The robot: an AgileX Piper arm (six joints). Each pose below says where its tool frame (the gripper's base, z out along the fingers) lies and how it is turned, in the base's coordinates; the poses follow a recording.
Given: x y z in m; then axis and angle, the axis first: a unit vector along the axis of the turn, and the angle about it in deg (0 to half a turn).
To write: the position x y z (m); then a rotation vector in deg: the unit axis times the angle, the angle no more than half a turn. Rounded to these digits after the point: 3 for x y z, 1 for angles.
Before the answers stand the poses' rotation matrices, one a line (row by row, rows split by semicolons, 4 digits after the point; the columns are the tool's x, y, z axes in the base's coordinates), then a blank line. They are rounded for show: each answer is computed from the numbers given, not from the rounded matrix.
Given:
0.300 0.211 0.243 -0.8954 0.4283 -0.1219 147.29
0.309 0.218 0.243 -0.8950 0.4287 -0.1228 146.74
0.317 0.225 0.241 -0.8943 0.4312 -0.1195 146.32
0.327 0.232 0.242 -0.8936 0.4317 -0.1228 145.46
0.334 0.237 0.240 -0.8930 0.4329 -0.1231 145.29
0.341 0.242 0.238 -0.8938 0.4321 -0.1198 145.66
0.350 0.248 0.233 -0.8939 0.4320 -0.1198 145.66
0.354 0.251 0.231 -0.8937 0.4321 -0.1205 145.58
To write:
0.6349 -0.6403 0.4324; -0.7720 -0.5036 0.3877; -0.0305 -0.5800 -0.8141
0.6348 -0.6372 0.4370; -0.7720 -0.4987 0.3942; -0.0333 -0.5876 -0.8085
0.6332 -0.6403 0.4349; -0.7728 -0.4915 0.4015; -0.0433 -0.5904 -0.8060
0.6326 -0.6339 0.4449; -0.7732 -0.4838 0.4100; -0.0446 -0.6033 -0.7962
0.6309 -0.6343 0.4468; -0.7745 -0.4806 0.4114; -0.0462 -0.6056 -0.7944
0.6329 -0.6376 0.4393; -0.7727 -0.4848 0.4097; -0.0483 -0.5987 -0.7995
0.6331 -0.6374 0.4392; -0.7726 -0.4850 0.4098; -0.0482 -0.5987 -0.7995
0.6327 -0.6367 0.4408; -0.7729 -0.4842 0.4102; -0.0477 -0.6002 -0.7984

0.300 0.211 0.243 -131.9 63.1 -18.0
0.309 0.218 0.243 -131.3 62.9 -18.0
0.317 0.225 0.241 -130.9 63.1 -17.5
0.327 0.232 0.242 -130.0 62.8 -17.9
0.334 0.237 0.240 -129.7 62.9 -17.9
0.341 0.242 0.238 -130.2 62.9 -17.5
0.350 0.248 0.233 -130.2 62.9 -17.4
0.354 0.251 0.231 -130.1 62.9 -17.5

